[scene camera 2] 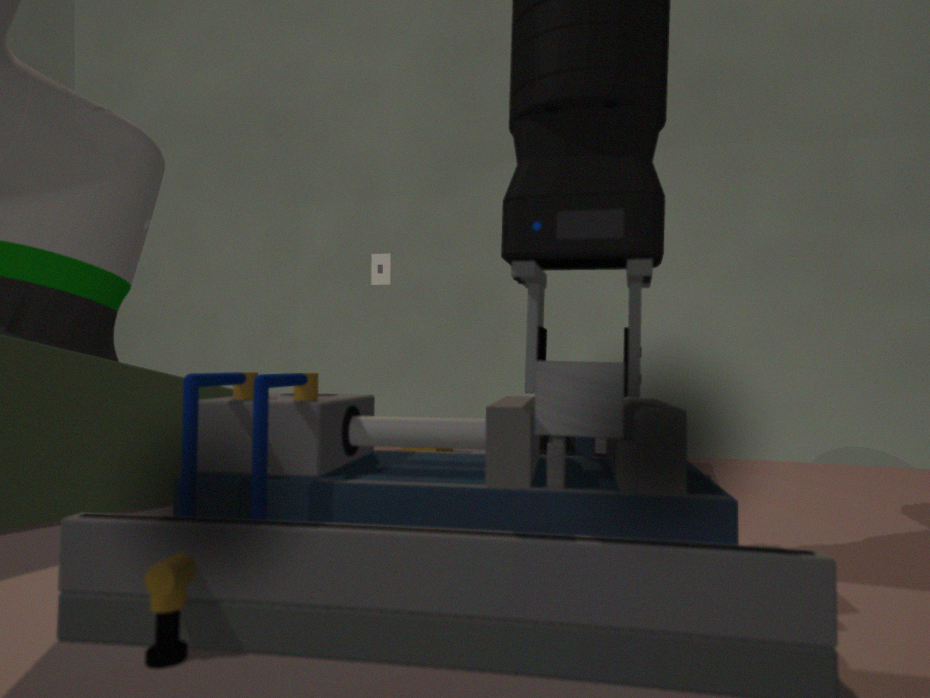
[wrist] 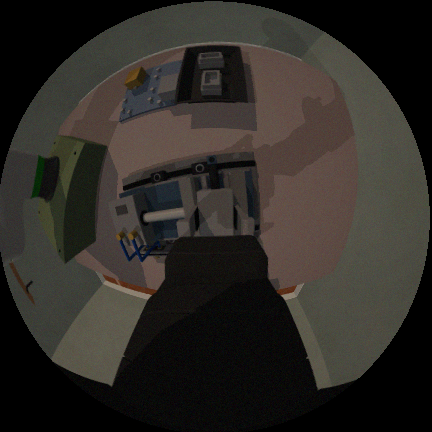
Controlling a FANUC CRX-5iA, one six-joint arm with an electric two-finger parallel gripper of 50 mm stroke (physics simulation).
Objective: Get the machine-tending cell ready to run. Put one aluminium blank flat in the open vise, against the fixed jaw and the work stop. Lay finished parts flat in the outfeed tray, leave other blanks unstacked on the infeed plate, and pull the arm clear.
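Note:
My gripper is shut on a grey aluminium blank. The blank is level above the bed of the vise, its lower part between the moving jaw and the fixed jaw. Its top stands above both jaws. Contact with the jaws cannot be told. The dark work stop is at the blank's far end in the wrist view. Two finished parts lie in the outfeed tray. Another grey blank lies on the infeed plate.
A yellow block sits on the infeed plate. Blue hoses rise beside the vise's cylinder block. A long grey bar crosses the front in the scene view. The green robot pedestal stands left.

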